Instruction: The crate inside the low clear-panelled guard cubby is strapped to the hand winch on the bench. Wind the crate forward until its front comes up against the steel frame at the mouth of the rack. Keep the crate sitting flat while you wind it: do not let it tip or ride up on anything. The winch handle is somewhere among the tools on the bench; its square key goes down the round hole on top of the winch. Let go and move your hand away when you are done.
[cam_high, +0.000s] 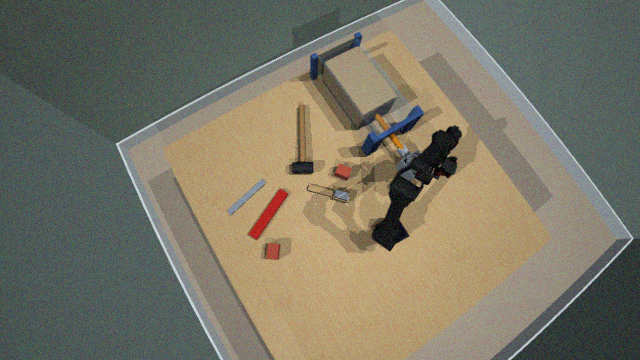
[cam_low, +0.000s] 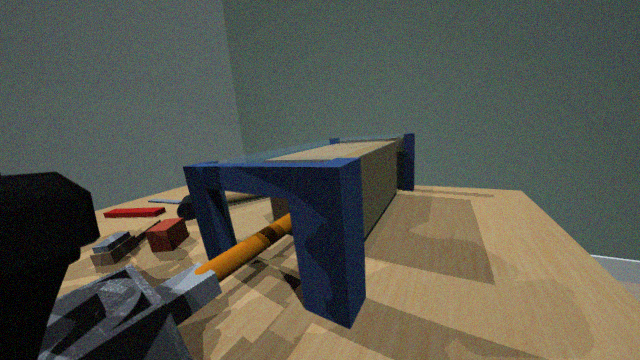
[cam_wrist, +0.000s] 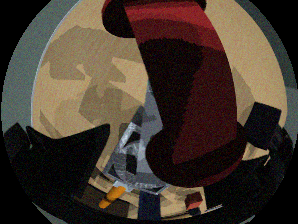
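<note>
The red grip is 40 mm behind my gripper tip, 40 mm above it and 20 mm to the right of it. From my gripper tip the other things lie so: brush-like tool: 390 mm to the left, 110 mm ahead, 70 mm below; grey winch: 60 mm below, 30 mm ahead, 10 mm to the left; blue frame: 200 mm ahead, 40 mm to the left, 20 mm above.
</note>
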